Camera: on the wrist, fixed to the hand. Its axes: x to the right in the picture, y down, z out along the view.
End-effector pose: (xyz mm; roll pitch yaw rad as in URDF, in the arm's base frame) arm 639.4 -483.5 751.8 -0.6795 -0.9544 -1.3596
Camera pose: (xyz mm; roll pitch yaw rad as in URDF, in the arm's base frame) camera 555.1 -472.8 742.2 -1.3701 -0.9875 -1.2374
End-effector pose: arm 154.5 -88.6 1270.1 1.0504 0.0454 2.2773
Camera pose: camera 176.0 -106.8 1189.4 0.4600 -0.0152 2.2307
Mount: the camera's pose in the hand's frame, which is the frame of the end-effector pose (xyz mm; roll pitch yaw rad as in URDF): -24.1 -73.3 -36.8 -0.5907 -0.0706 0.0294
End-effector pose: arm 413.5 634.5 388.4 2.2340 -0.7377 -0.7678
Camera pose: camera 469.1 683.8 346.2 1.7092 -0.7150 -0.8655
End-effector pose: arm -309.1 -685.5 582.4 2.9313 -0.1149 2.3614
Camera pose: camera -346.2 -760.4 600.2 2.3453 -0.0519 2.3179
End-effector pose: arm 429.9 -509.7 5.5 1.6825 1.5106 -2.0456
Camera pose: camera 501.7 -467.8 25.4 0.3604 1.4611 -2.7803
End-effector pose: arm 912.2 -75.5 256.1 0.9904 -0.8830 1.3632
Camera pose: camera 931.2 -30.8 185.8 0.4588 -0.9450 1.2899
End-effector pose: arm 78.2 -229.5 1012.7 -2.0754 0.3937 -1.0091
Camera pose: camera 85.8 -235.6 1097.6 -2.6433 0.4530 -0.9562
